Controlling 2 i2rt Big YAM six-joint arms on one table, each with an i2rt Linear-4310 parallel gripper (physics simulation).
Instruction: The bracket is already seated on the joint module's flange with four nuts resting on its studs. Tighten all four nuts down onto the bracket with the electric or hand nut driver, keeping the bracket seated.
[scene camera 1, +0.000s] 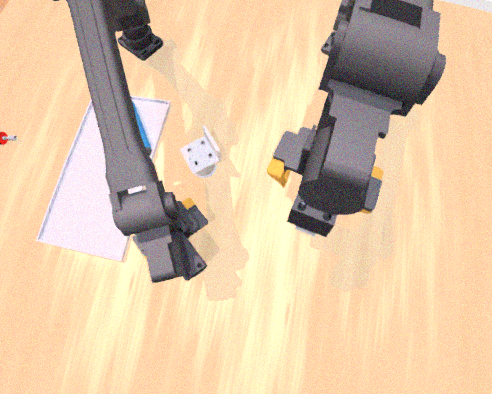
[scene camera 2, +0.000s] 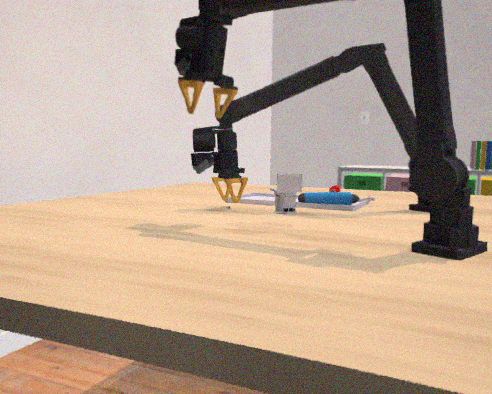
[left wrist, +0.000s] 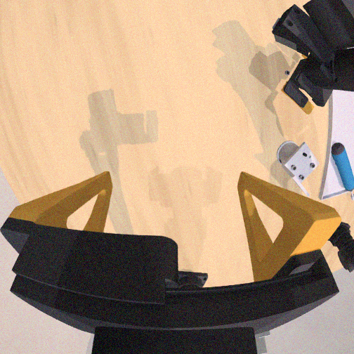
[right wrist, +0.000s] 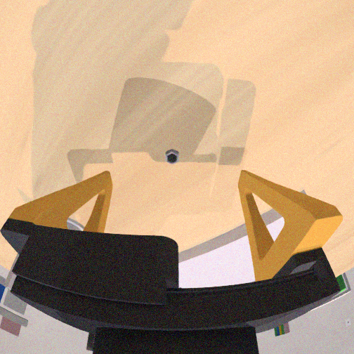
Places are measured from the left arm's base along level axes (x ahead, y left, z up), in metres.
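Where they show: left gripper, fingertip midpoint: (scene camera 2: 205, 116); right gripper, fingertip midpoint: (scene camera 2: 230, 201); left arm's base, link origin: (scene camera 2: 449, 251); right arm's base, link origin: (scene camera 1: 140, 43).
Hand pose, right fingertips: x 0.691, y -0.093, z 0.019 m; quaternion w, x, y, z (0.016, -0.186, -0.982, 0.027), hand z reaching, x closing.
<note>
Things, the pixels of their top centre, and the offset from my right fingertips. "spot": a spot on its surface instead.
- grey joint module, top centre: (scene camera 2: 285, 186) dx -0.174, dy -0.049, dz +0.056 m
- blue nut driver, surface spot: (scene camera 1: 142, 125) spot: dx -0.178, dy -0.232, dz +0.011 m
- white tray, top centre: (scene camera 1: 104, 166) (scene camera 2: 297, 198) dx -0.044, dy -0.253, dz -0.003 m
- small red thing, top centre: (scene camera 2: 334, 186) dx +0.045, dy -0.574, dz +0.015 m
The white bracket (scene camera 1: 201, 155) sits on the grey joint module (scene camera 2: 286, 202) near the table's middle, with small dark nuts on its top face; it also shows in the left wrist view (left wrist: 298, 163). One dark hex nut (right wrist: 171, 156) lies loose on the table, just ahead of my right gripper (right wrist: 173, 173). My right gripper (scene camera 2: 229, 191) is open, empty and low over the table beside the tray. My left gripper (scene camera 2: 207, 105) is open and empty, high above the table. The blue nut driver (scene camera 1: 142, 125) lies on the white tray (scene camera 1: 84, 188), partly hidden by my right arm.
The tray lies just beyond the joint module in scene camera 2 (scene camera 2: 303, 201). Green (scene camera 2: 362, 181) and pink (scene camera 2: 397, 181) bins stand at the back, with a small red thing (scene camera 2: 334, 188) in front. My right arm's base (scene camera 1: 140, 41) stands at the top left.
</note>
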